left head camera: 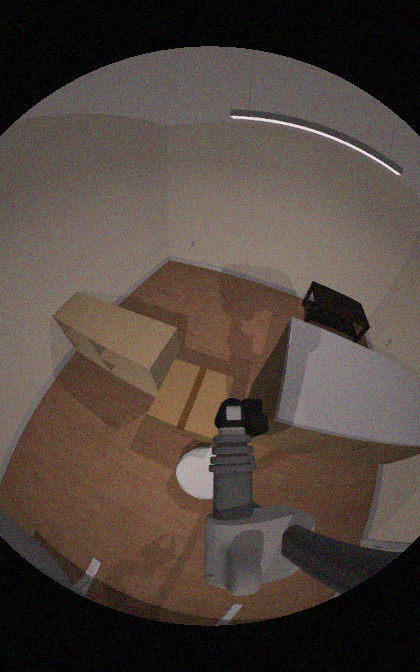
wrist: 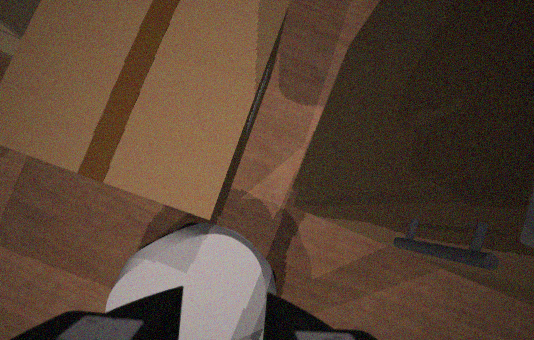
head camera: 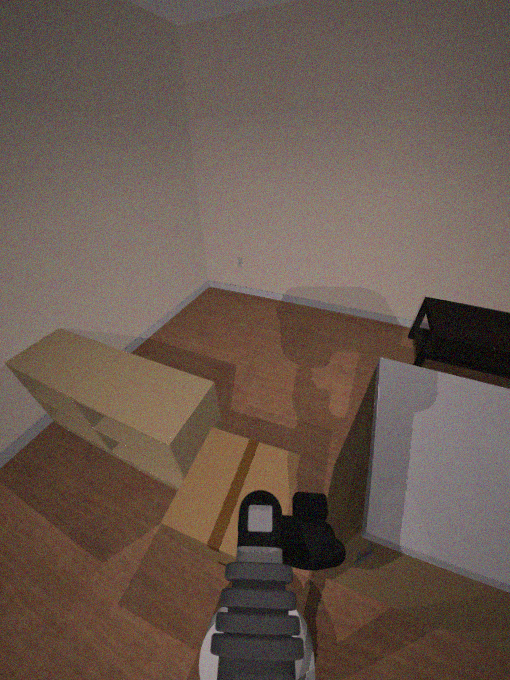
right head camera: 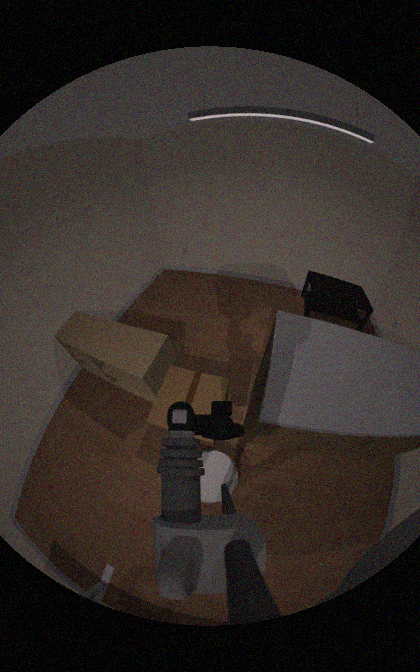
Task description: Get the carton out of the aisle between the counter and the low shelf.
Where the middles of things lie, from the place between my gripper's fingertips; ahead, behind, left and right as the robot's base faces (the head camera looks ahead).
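Carton [head camera: 203,516]: 20 cm to the left of my hand, 31 cm ahead of it, 65 cm below it.
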